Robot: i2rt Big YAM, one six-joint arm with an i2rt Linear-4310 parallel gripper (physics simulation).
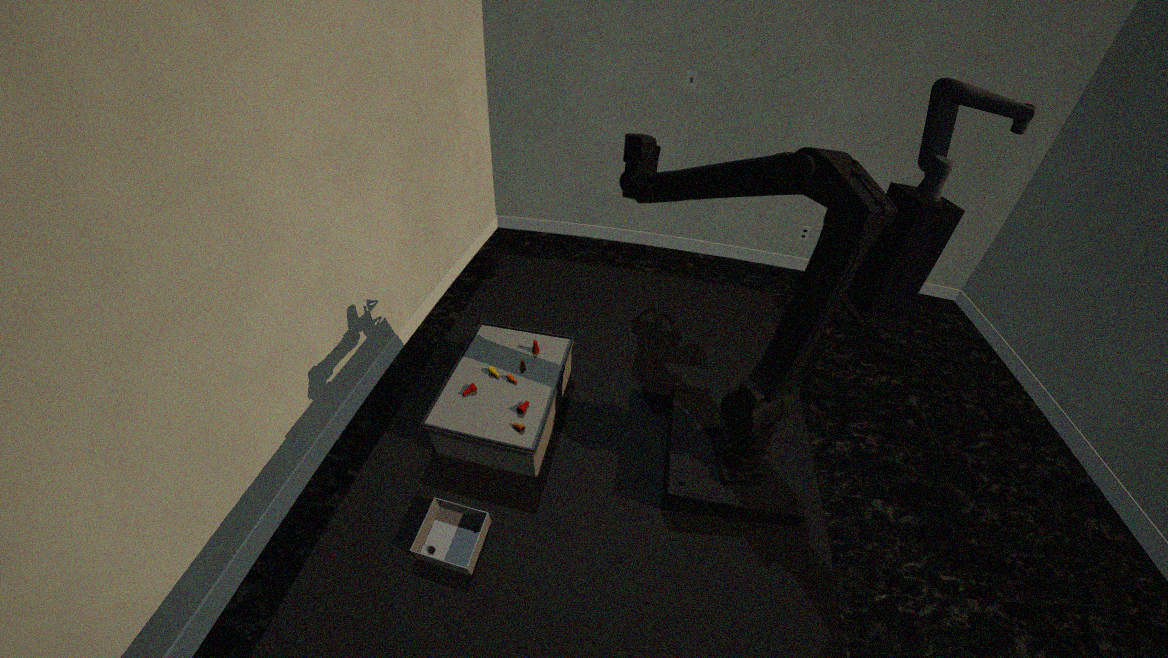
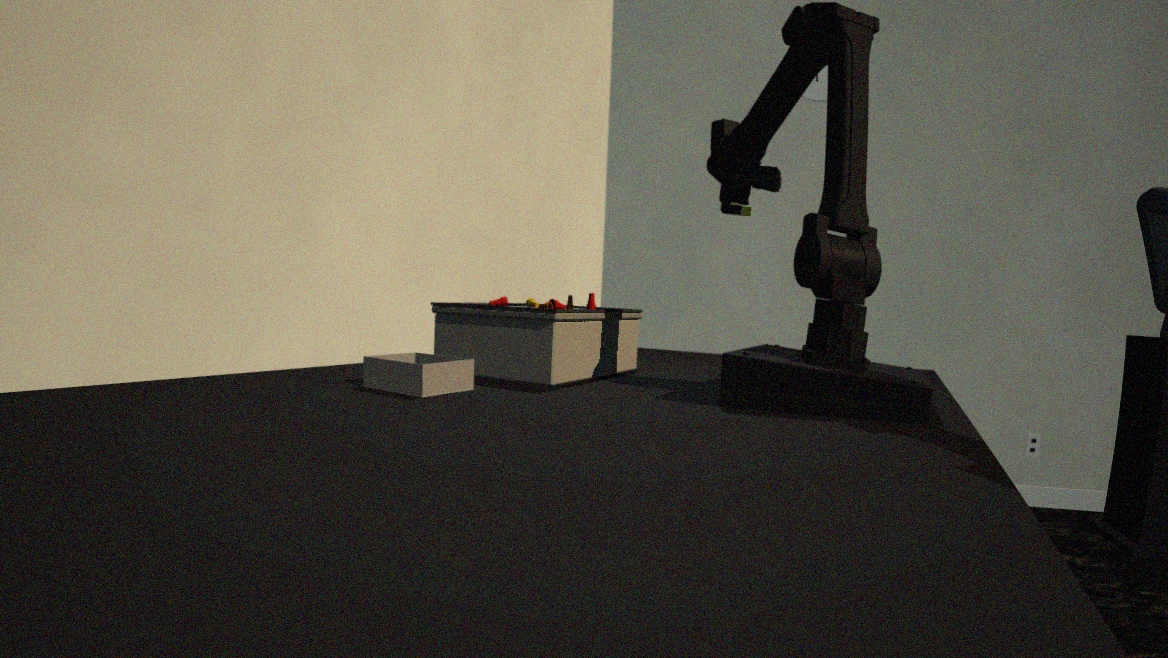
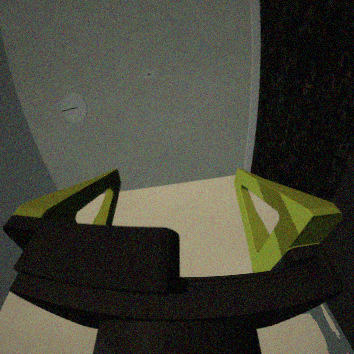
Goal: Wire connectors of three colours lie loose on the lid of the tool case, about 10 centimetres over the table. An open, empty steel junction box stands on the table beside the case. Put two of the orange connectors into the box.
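Frame: origin at the arm's base, x ahead, y left, z up, level; centimetres.
Where they show: gripper, fingertip midpoint: (image 3: 176,174); arm's base at its link origin: (image 1: 735,456) (image 2: 833,364).
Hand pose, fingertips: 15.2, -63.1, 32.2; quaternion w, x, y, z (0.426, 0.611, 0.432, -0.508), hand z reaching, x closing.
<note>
Things, the pixels of their centre, and the offset from my fingertips, as dx, dy, dz.
- tool case at the middle of its body: (image 2: 538,338) (image 1: 503,393) +30.4, +48.8, -32.3
- dark connector at the middle of its body: (image 2: 570,302) (image 1: 522,364) +26.4, +45.8, -26.4
- junction box at the middle of its body: (image 2: 418,373) (image 1: 452,535) +35.4, +78.5, -35.6
The tool case (image 1: 474,415) (image 2: 494,344) carries loose connectors on its lid. One orange connector (image 1: 519,427) lies near the lid's edge on the box side; another orange connector (image 1: 510,378) lies near mid-lid, beside a yellow one (image 1: 493,371). Red connectors (image 1: 469,389) (image 1: 523,407) lie on the lid, and a red one (image 1: 535,347) (image 2: 591,301) stands upright towards the far end. A dark connector (image 1: 523,366) (image 2: 569,301) stands in shadow; its colour is unclear. The junction box (image 1: 441,564) (image 2: 392,375) is open and empty. My gripper (image 3: 176,174) is open and empty, high above the table, away from the case.
The arm's base plate (image 1: 694,474) (image 2: 825,396) stands right of the case. The cream wall (image 1: 245,163) (image 2: 286,163) rises behind the case and box. A second arm (image 1: 939,122) stands on a dark pedestal (image 1: 919,245) in the background.
</note>
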